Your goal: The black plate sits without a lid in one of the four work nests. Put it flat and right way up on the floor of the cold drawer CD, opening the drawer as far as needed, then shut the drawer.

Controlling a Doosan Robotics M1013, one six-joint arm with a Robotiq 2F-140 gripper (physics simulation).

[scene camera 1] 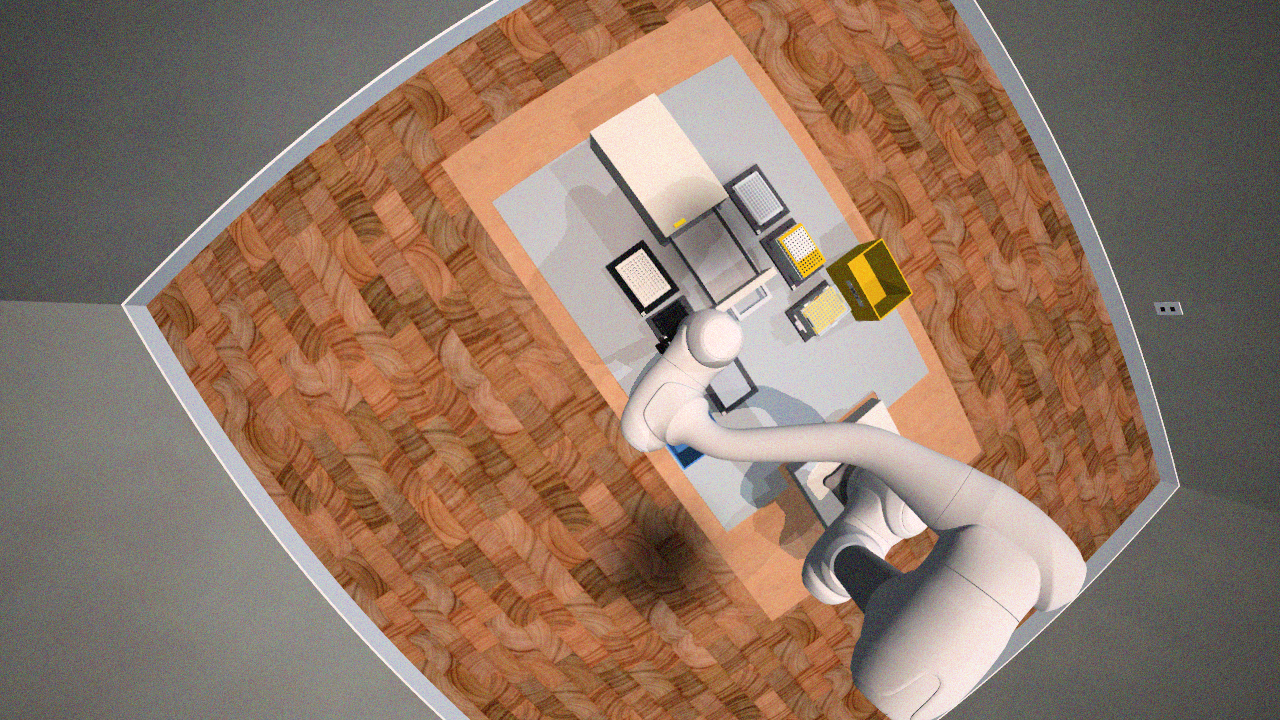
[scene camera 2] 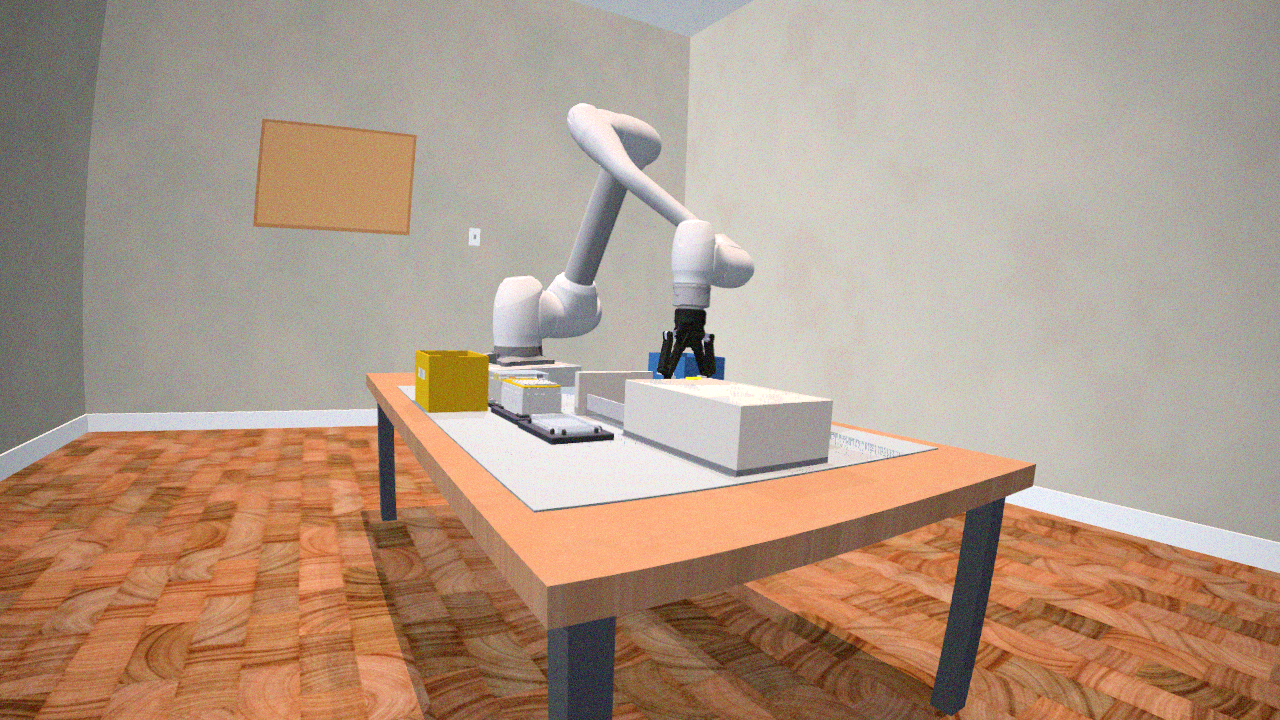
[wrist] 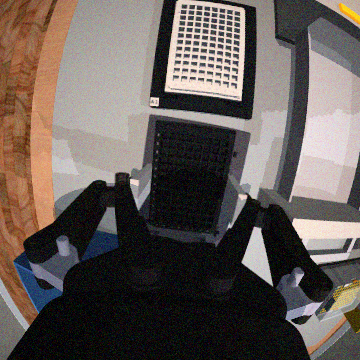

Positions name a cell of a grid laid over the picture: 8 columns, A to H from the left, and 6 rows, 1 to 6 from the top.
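I see a black plate (scene camera 1: E3), and it is 114 cm from the lens. For a white plate (scene camera 1: E3), the distance is 115 cm from the lens.
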